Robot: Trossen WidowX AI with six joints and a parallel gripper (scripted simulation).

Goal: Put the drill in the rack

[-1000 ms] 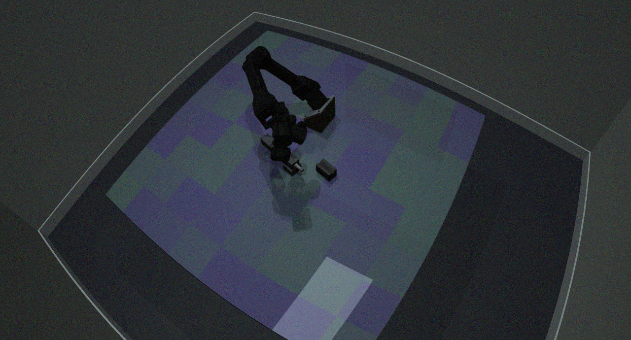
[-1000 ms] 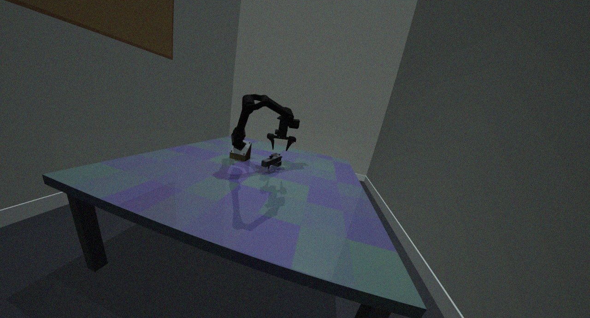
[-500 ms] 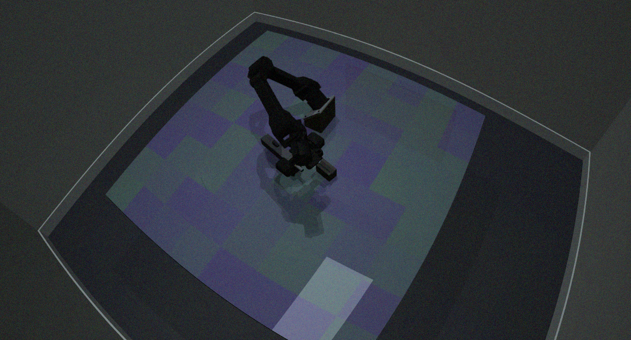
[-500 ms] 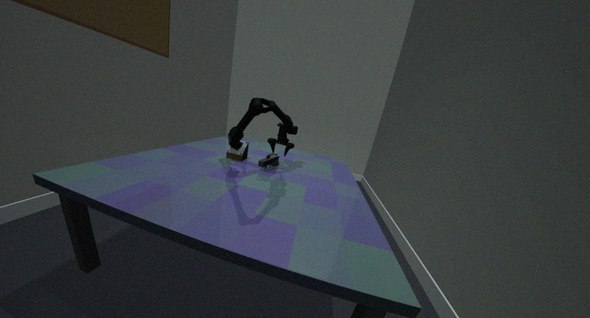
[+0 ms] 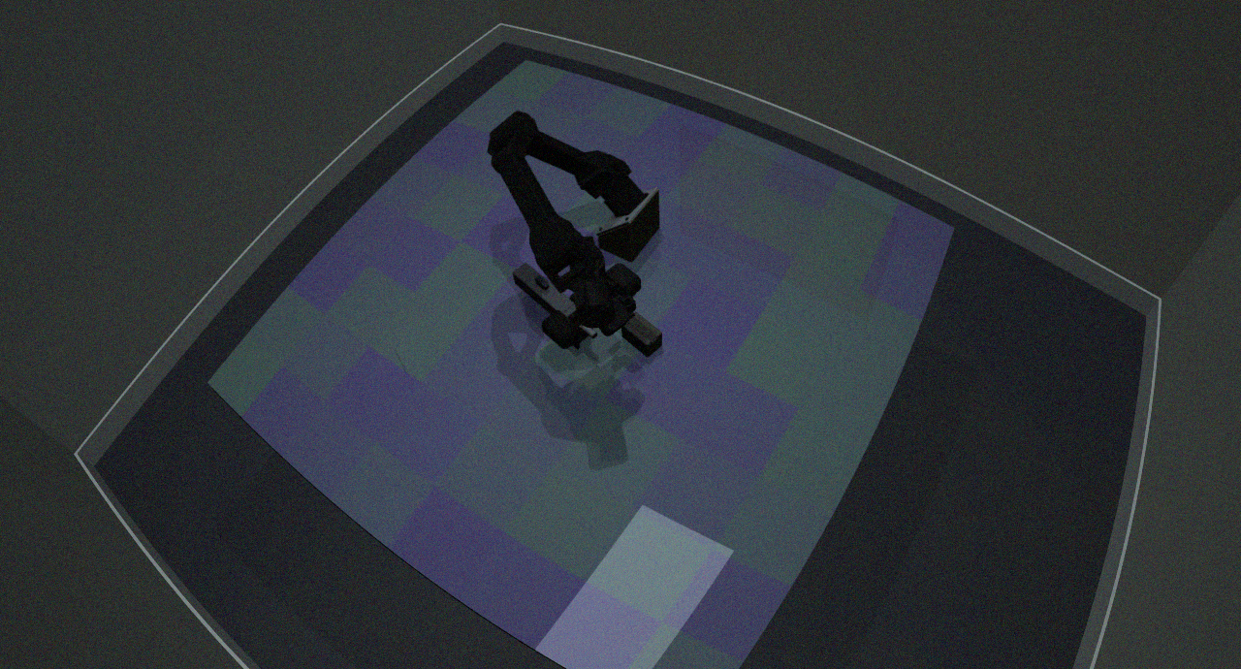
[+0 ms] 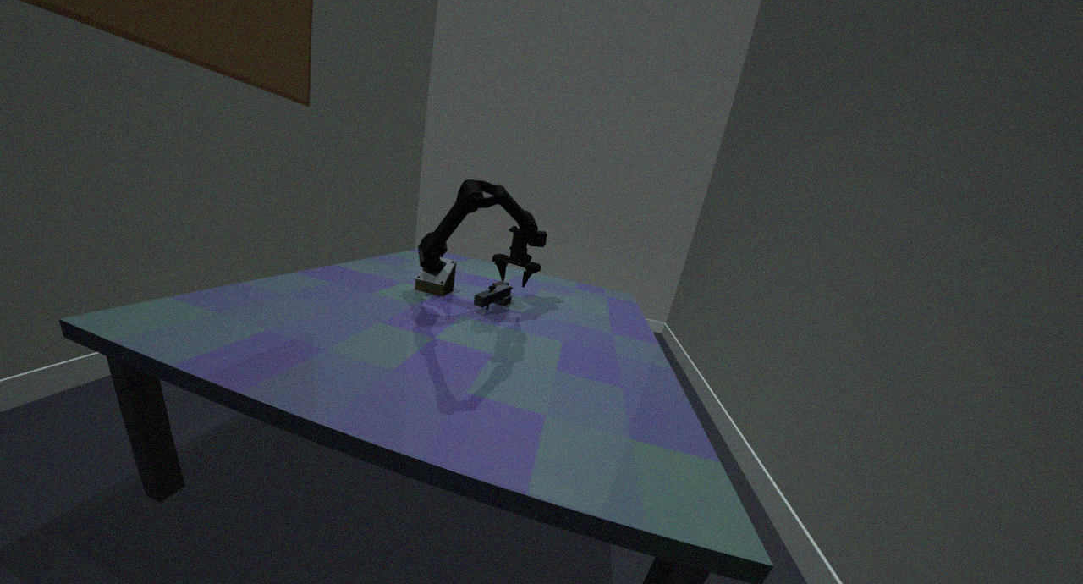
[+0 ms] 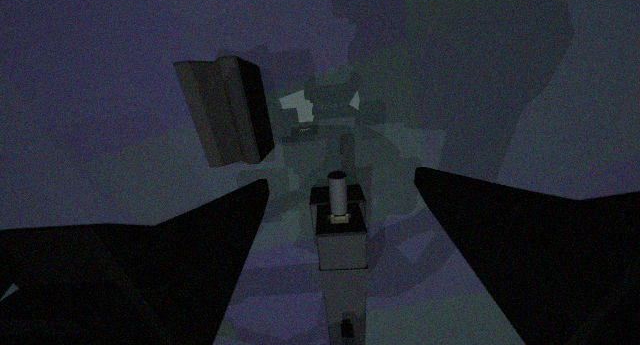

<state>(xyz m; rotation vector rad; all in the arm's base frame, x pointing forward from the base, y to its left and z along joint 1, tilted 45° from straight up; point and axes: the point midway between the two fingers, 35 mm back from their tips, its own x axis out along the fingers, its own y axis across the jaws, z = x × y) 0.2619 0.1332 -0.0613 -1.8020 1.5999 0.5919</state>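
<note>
My gripper tip is 7 cm to the left of the drill, 2 cm above it and 1 cm past it. Also, from my gripper tip: dark key: 15 cm to the right, 1 cm below, 1 cm behind; grey holder block: 13 cm to the right, 3 cm below, 1 cm behind.
</note>
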